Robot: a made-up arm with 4 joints.
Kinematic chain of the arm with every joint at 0, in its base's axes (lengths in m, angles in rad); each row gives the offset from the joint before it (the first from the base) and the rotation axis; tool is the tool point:
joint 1: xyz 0 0 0.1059 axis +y
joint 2: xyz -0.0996 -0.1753 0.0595 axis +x
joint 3: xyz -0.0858 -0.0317 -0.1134 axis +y
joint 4: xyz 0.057 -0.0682 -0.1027 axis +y
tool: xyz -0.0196 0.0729 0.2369
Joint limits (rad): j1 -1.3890..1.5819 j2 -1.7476..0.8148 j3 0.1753..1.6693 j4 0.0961..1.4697
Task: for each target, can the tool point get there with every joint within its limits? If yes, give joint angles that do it. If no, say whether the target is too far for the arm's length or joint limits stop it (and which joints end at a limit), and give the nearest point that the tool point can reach.
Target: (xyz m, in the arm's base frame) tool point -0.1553 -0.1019 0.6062
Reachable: no: joint limits stop it (at a limit: joint 1, joint 3, joint 4) | nearest point -0.3149 -0.0496 0.3824 | short by 0.280 m
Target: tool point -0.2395 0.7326 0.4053
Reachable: no: too far | nearest point -0.2367 0.1022 0.3372 | short by 0.634 m
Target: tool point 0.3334 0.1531 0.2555
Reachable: no: joint limits stop it (at a limit: joint 1, joint 2, joint 4) | nearest point 0.1805 0.0373 0.1030 | short by 0.245 m
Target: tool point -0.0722 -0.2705 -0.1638
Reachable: yes | joints -0.0070 -0.2030 1.2528 1.0378
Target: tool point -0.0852 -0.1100 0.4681
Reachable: no: joint limits stop it (at a limit: joint 3, joint 4) | nearest point -0.0307 -0.1656 0.2364 | short by 0.244 m
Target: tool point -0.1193 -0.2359 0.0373
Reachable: yes | joints 0.7248 -0.1729 1.4575 0.2630
